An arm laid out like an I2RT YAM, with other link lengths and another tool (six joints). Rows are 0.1 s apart.
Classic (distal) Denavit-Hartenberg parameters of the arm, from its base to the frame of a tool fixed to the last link. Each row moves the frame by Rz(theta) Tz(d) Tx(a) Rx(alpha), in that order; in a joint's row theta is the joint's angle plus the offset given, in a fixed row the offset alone. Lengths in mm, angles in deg.
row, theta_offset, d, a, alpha
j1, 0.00, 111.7, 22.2, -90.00
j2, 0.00, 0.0, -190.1, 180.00
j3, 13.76, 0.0, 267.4, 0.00
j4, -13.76, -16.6, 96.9, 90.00
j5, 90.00, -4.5, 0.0, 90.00
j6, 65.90, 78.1, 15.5, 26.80
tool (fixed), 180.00, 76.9, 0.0, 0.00
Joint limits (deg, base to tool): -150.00..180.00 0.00..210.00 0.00..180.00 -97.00..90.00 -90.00..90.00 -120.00..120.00
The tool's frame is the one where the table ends.
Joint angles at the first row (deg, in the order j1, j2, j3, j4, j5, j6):
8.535, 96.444, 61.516, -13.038, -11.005, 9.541
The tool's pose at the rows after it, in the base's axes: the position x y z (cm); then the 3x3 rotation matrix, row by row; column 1 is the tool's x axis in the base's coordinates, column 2 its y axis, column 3 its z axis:
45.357, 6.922, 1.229; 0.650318, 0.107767, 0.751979; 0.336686, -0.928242, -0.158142; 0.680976, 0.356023, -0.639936
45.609, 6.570, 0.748; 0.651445, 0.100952, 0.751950; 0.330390, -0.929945, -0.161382; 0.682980, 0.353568, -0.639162
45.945, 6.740, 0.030; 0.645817, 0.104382, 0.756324; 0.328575, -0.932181, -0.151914; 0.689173, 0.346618, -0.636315
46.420, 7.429, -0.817; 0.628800, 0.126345, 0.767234; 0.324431, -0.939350, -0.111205; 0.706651, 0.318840, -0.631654
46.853, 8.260, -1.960; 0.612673, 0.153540, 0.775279; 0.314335, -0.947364, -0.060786; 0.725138, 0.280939, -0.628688
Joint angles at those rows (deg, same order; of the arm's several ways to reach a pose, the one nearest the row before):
7.683, 97.624, 61.516, -12.098, -11.048, 9.541
7.136, 98.696, 61.518, -10.918, -11.268, 9.518
7.114, 100.400, 61.517, -8.842, -11.814, 9.540
7.137, 102.651, 61.517, -5.716, -14.108, 9.541
7.136, 105.535, 61.558, -2.021, -17.016, 9.825

